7 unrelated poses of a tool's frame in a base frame.
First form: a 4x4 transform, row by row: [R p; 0 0 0 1], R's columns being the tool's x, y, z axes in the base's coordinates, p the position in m. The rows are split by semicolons.
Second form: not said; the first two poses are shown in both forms.
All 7 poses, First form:
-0.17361 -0.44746 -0.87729 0.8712; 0.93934 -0.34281 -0.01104 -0.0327; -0.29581 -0.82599 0.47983 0.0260; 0 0 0 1
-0.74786 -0.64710 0.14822 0.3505; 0.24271 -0.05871 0.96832 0.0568; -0.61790 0.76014 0.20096 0.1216; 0 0 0 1
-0.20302 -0.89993 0.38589 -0.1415; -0.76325 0.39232 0.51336 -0.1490; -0.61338 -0.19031 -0.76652 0.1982; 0 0 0 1
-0.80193 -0.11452 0.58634 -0.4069; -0.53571 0.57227 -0.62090 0.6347; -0.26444 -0.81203 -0.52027 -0.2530; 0 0 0 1
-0.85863 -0.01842 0.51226 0.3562; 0.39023 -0.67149 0.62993 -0.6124; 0.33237 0.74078 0.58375 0.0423; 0 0 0 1
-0.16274 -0.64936 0.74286 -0.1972; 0.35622 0.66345 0.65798 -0.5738; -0.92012 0.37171 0.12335 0.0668; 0 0 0 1
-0.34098 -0.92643 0.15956 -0.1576; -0.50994 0.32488 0.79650 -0.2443; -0.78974 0.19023 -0.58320 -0.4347; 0 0 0 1
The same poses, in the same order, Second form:
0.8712 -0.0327 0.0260 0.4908 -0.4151 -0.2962 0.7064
0.3505 0.0568 0.1216 0.3140 -0.1657 0.6100 0.7084
-0.1415 -0.1490 0.1982 0.3251 -0.5411 0.7684 0.1051
-0.4069 0.6347 -0.2530 0.2500 -0.1911 0.8507 -0.4211
0.3562 -0.6124 0.0423 0.1158 0.2393 0.3884 0.8823
-0.1972 -0.5738 0.0668 0.6372 -0.1123 0.6525 0.3945
-0.1576 -0.2443 -0.4347 0.3165 -0.4789 0.7498 0.3290

